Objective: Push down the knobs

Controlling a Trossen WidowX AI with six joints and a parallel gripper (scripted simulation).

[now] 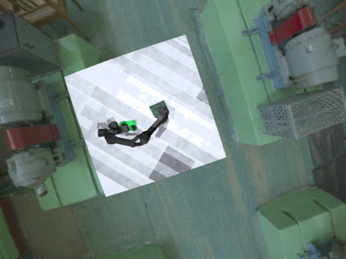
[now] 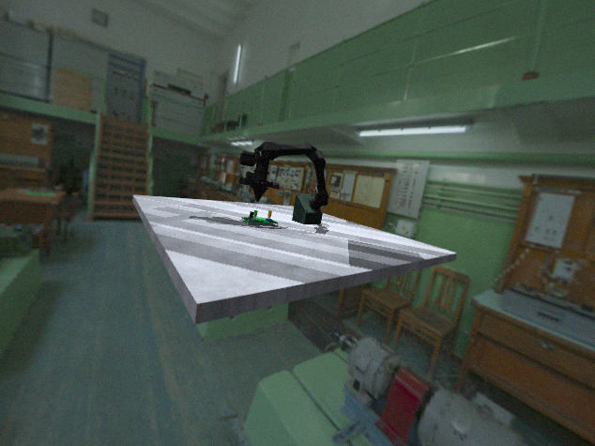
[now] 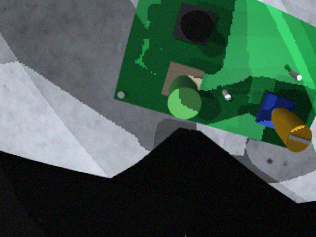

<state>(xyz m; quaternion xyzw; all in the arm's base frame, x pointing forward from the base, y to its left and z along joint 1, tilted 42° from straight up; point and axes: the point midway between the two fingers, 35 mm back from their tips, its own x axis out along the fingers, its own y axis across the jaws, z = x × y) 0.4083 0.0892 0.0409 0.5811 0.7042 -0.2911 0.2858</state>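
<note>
The green knob lies 60 mm below my gripper tip.
</note>
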